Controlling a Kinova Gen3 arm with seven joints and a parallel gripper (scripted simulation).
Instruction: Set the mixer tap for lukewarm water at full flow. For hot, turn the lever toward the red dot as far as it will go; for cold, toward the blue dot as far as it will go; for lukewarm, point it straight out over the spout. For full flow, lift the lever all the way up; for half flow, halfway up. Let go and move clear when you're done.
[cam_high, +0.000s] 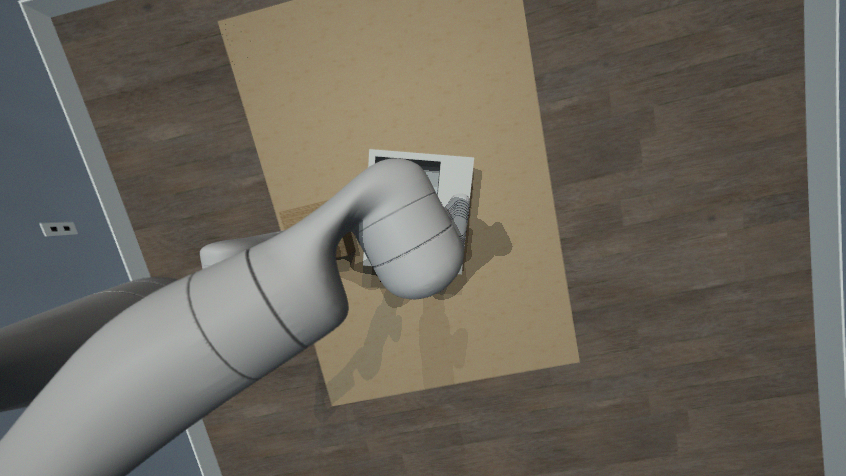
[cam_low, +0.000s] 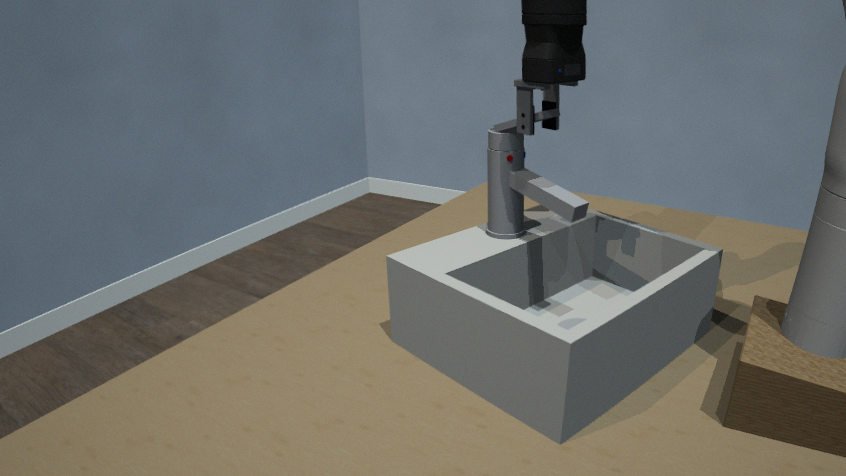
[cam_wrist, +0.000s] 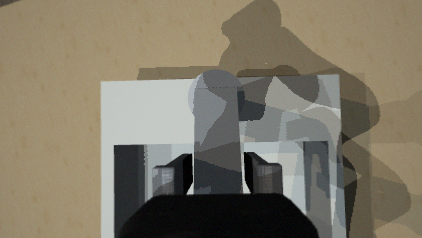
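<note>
Right now the flat lever is 20 mm ahead of my hand, 10 mm to the right of it and 10 mm below it. Also, from my hand: grey square sink: 250 mm below, 60 mm behind, 20 mm to the left; grey mixer tap: 60 mm below, 30 mm ahead, 10 mm to the right.
</note>
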